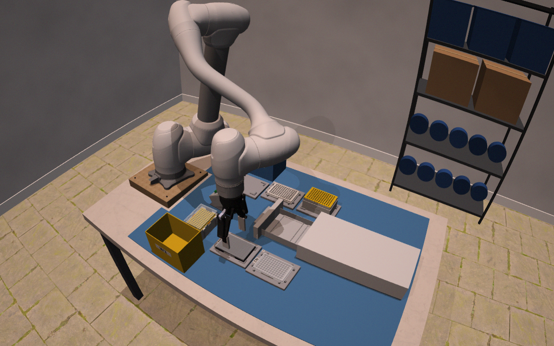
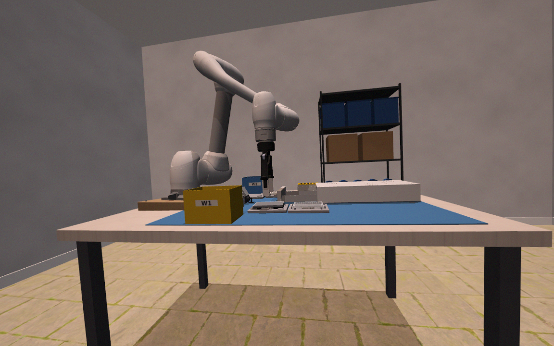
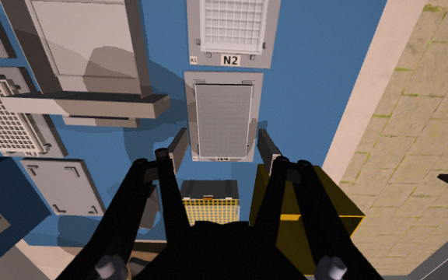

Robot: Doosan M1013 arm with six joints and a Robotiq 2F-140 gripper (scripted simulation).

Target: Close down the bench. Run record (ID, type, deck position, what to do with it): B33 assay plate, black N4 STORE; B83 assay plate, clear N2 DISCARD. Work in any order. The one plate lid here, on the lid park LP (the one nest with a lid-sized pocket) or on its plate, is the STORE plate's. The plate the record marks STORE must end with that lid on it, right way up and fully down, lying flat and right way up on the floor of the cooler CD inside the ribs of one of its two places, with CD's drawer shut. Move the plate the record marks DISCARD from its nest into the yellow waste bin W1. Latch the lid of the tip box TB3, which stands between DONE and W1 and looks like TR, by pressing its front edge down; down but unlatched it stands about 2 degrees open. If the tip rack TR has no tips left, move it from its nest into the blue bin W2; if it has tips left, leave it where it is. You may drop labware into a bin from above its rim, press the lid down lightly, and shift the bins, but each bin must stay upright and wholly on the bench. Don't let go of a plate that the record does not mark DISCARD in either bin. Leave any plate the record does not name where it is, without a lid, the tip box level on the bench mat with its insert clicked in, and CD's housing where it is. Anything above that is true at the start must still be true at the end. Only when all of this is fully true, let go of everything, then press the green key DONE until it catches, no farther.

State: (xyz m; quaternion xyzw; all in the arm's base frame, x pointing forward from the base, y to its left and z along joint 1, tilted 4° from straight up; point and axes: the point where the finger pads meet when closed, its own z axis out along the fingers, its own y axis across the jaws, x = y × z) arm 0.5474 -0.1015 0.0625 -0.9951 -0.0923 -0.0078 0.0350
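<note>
The clear plate lid is 70 mm below my hand. From my hand the other things lie so: nest N4: 90 mm below; nest N2: 170 mm ahead, 90 mm below, 20 mm to the left; black plate: 70 mm below.
</note>
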